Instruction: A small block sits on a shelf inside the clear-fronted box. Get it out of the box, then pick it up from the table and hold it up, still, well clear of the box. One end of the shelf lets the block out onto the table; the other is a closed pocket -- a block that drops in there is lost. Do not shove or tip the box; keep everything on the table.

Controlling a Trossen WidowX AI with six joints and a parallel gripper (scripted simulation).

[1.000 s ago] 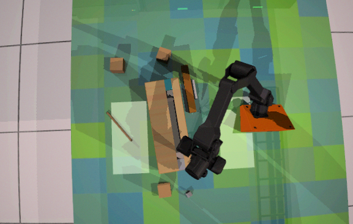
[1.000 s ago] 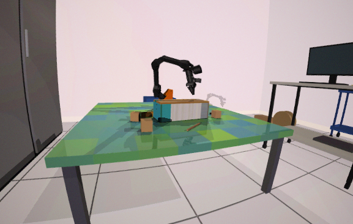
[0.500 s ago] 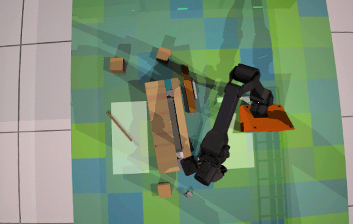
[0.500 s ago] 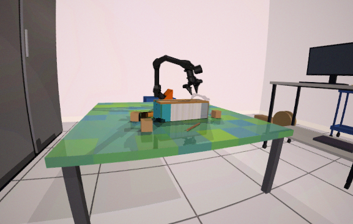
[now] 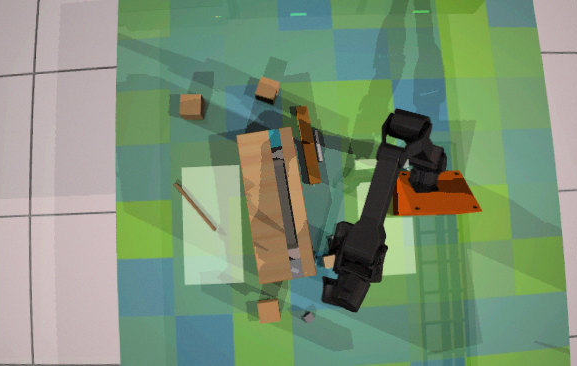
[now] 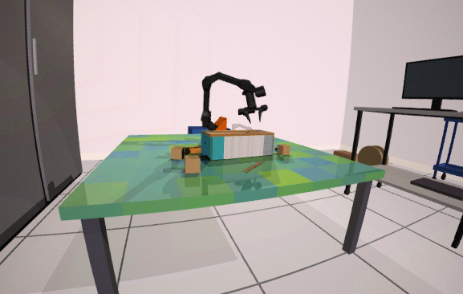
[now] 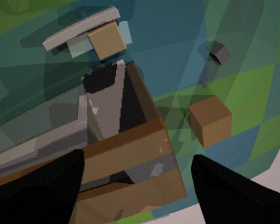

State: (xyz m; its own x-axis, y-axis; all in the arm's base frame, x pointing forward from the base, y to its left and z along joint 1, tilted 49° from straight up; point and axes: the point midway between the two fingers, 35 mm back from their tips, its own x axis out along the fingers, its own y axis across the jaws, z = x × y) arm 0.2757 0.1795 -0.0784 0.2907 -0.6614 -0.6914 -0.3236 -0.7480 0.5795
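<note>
My gripper tip is 15 cm above the tan block and 2 cm past it. From my gripper tip the other things lie so: thin stick: 34 cm ahead, 18 cm to the right, 17 cm below; box: 17 cm to the right, 11 cm below, 7 cm ahead; orange bar: 33 cm to the right, 15 cm below, 1 cm ahead.
</note>
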